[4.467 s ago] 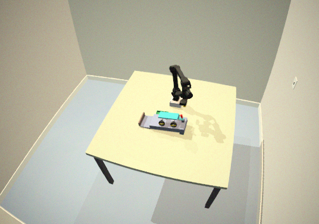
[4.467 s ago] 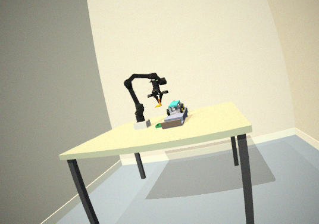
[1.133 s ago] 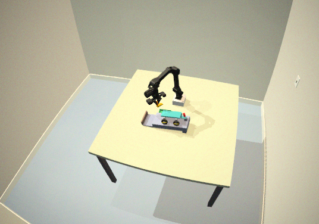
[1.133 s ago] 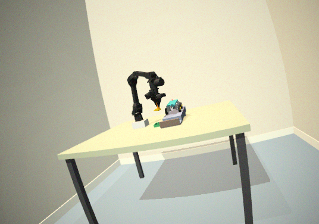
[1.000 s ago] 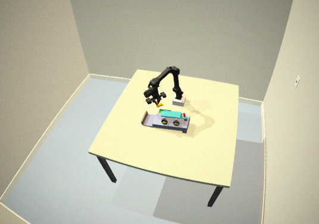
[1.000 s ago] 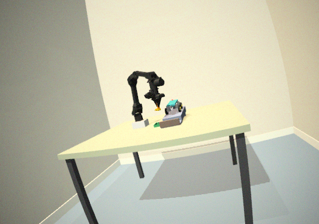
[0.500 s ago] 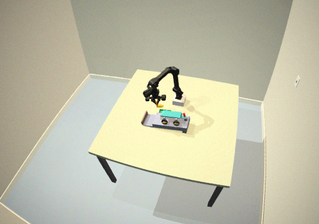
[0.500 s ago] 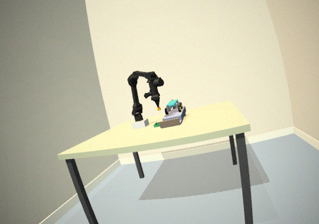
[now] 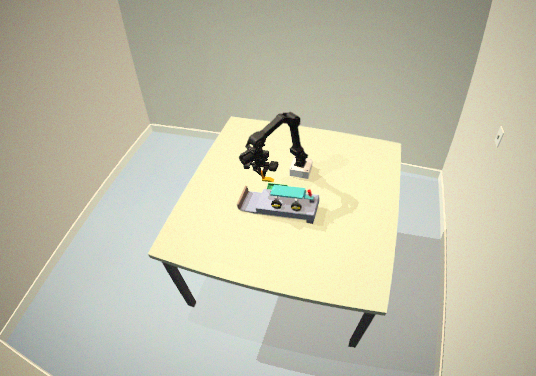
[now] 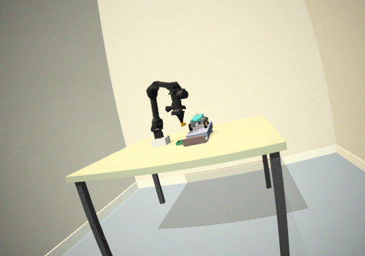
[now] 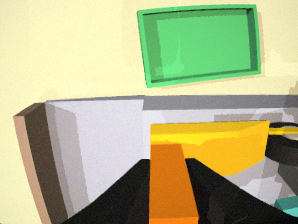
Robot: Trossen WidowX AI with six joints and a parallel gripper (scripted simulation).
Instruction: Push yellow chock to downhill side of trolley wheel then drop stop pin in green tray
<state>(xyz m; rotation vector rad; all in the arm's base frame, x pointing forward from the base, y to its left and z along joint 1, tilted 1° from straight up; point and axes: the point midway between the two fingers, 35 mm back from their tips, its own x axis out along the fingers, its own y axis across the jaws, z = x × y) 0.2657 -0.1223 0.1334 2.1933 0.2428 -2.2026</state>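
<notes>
Right now the red-headed stop pin is 2 cm ahead of my gripper tip, 29 cm to the left of it and 2 cm below it. Also, from my gripper tip: yellow chock: 2 cm to the left, 1 cm below; then brown end wall: 9 cm ahead, 10 cm to the right, 12 cm below; then green tray: 5 cm behind, 5 cm to the left, 16 cm below.
</notes>
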